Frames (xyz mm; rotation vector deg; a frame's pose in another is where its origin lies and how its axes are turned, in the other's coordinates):
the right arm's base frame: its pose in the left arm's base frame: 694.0 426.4 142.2 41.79 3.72 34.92
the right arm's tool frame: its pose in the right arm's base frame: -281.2 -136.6 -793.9 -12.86 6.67 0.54
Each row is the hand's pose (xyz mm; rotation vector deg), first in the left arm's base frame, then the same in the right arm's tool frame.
Working: the left arm's base frame: its pose in the right arm's tool frame: -630.7 -16.7 709.3 -27.33 -5.67 -37.60

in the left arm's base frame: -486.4 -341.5 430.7 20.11 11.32 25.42
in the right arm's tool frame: -1197.7 218.6 1111.7 -4.87 4.47 -13.62
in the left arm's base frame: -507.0 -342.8 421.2 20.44 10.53 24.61
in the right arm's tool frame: -1215.3 224.9 1098.9 -4.82 3.46 -14.21
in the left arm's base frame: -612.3 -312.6 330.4 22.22 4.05 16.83
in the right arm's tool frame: -1285.8 263.6 981.5 -5.14 -4.85 -20.16
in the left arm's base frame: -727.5 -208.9 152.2 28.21 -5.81 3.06
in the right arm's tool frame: -1324.6 318.6 755.1 -2.13 -19.13 -30.44
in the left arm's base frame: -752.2 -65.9 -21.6 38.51 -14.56 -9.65
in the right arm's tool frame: -1267.6 351.7 538.5 5.87 -33.53 -38.95
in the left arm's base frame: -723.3 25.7 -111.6 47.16 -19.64 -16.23
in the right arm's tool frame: -1194.4 357.5 429.2 13.34 -42.43 -42.42
